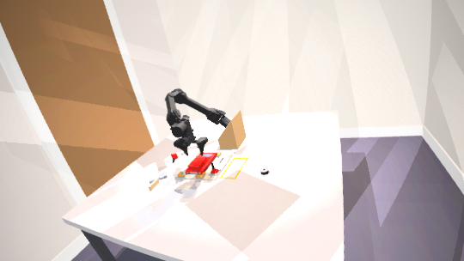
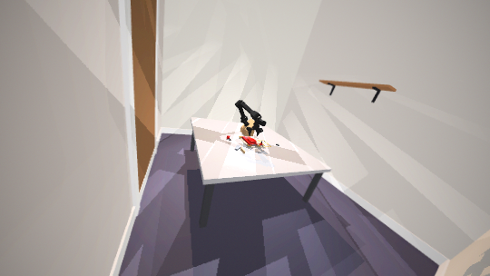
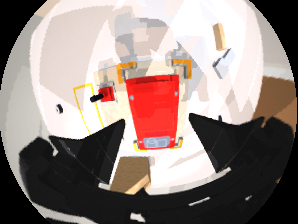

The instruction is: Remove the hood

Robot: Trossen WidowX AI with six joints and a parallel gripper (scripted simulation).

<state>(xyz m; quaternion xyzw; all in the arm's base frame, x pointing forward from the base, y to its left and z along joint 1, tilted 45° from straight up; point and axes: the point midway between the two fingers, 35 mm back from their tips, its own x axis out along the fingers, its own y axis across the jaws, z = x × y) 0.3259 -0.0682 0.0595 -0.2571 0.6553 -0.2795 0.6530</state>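
The red hood lies 4 cm below my gripper tip. Round my gripper tip: small black wheel 3 cm ahead, 37 cm to the left, 8 cm below; tan piece 17 cm ahead, 19 cm to the right, 7 cm below.
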